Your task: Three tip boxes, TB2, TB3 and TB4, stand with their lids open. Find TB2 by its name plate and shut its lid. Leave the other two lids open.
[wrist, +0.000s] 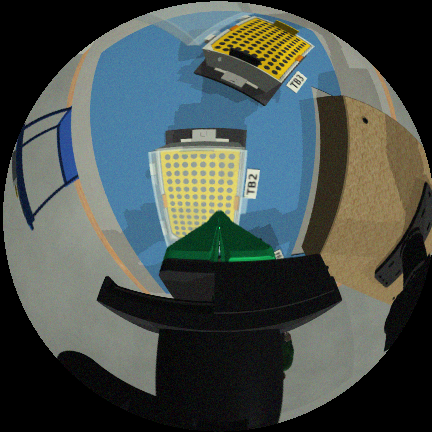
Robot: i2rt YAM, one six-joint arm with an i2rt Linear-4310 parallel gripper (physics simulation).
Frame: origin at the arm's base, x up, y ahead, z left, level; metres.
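Where they show: gripper, between the fingertips: (218,216).
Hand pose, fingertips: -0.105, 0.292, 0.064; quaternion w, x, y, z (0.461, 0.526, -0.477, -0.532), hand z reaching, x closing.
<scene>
Things, the pixels of their top centre, and the offset from my fingertips, as dx, dy, dz. "spot": a spot on its surface instead. Level surfaces: height alone.
- Box TB2, centre of its top: (208,210) -0.011, +0.010, +0.002
- yellow tip rack, centre of its top: (197,210) -0.011, +0.021, +0.003
- Box TB3, a spot on its surface: (262,45) spot: -0.031, -0.020, -0.196
- blue mat, height of its surface: dx -0.088
Box TB2 (204,134) stands mid-view, its name plate (252,183) at its right side. Its clear lid (154,167) lies over the yellow tip rack (200,182), which shows pale through it; I cannot tell if the lid is fully seated. My gripper (218,216) is shut and empty, its green fingertips over the near end of TB2, hiding that end. Box TB3 (262,45) stands at the top, its rack uncovered and its clear lid (192,31) open at its upper left. A small part of another name plate (278,255) shows right of the fingers; its box is mostly hidden.
The boxes stand on a blue mat (135,90). A tan block (370,170) with a dark side stands at the right, with a black part (395,267) over it. A blue-framed object (66,145) is at the left, beyond the table's orange edge.
</scene>
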